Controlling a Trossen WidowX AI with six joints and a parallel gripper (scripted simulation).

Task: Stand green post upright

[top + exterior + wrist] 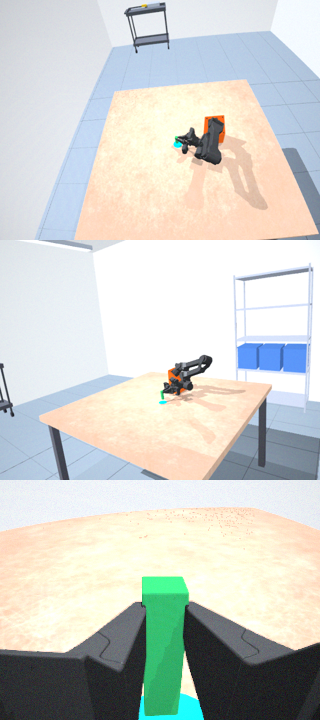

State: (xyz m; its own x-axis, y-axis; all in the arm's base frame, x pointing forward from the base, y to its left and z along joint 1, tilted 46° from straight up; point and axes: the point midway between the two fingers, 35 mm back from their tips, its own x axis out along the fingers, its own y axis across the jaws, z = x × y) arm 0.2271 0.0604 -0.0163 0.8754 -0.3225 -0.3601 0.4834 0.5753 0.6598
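My gripper tip is 80 mm above the cyan circle. Also, from my gripper tip: green post 20 mm below.
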